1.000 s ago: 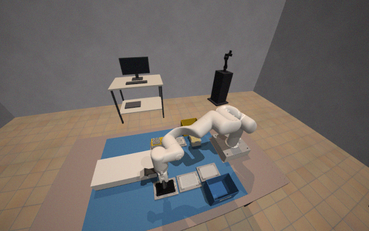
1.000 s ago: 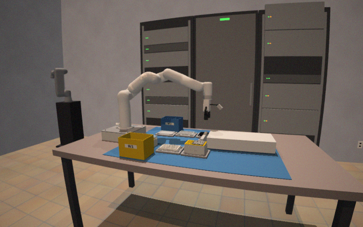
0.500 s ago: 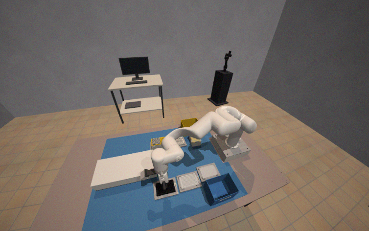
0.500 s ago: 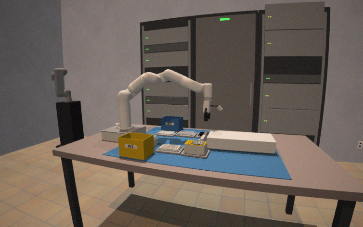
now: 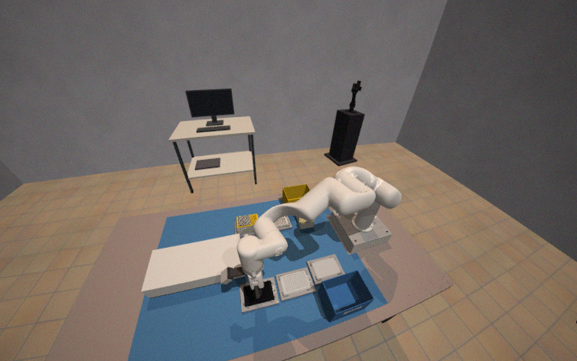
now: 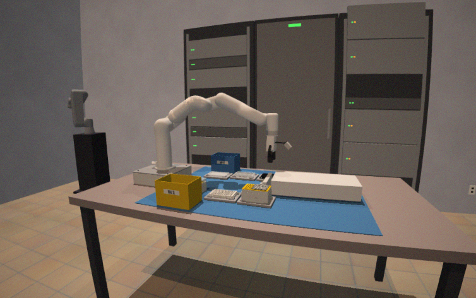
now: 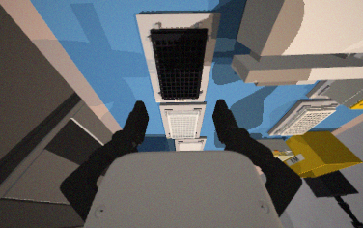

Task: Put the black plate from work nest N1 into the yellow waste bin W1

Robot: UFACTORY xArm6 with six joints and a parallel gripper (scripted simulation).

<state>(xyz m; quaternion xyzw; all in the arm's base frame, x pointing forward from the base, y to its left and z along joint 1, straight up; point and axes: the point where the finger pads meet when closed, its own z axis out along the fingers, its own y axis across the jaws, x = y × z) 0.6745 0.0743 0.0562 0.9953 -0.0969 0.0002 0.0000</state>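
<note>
Right now the black plate is 11 cm below my hand. Also, from my hand: drawer: 10 cm ahead, 22 cm to the right, 10 cm below; work nest N1: 12 cm below; white cooler: 16 cm ahead, 22 cm to the right, 10 cm below.
</note>
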